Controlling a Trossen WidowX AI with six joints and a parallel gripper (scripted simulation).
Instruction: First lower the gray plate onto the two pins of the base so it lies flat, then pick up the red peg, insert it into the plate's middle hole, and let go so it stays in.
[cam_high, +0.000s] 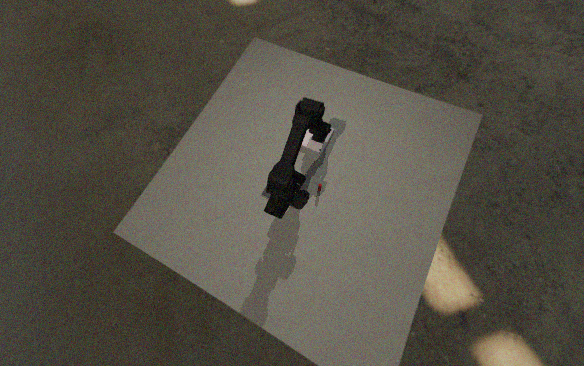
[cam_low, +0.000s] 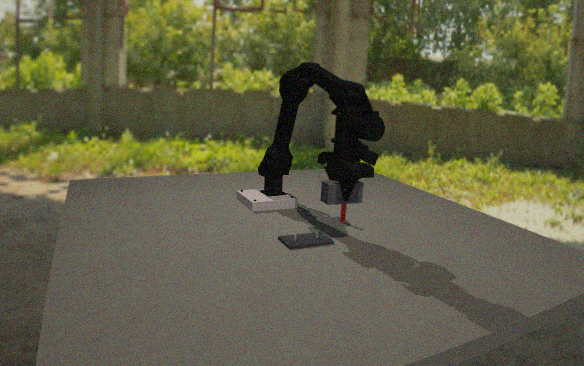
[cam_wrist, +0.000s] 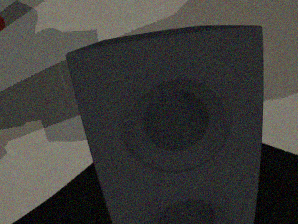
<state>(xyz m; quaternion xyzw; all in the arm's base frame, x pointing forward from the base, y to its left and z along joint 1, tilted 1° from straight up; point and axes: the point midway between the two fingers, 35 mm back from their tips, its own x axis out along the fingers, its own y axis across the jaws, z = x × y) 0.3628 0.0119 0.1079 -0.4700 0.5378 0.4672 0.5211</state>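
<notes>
Now: the red peg 12 cm behind my gripper tip, 9 cm to the left of it and 7 cm below it. The rest, counted from my gripper tip: gray plate 3 cm above.
</notes>
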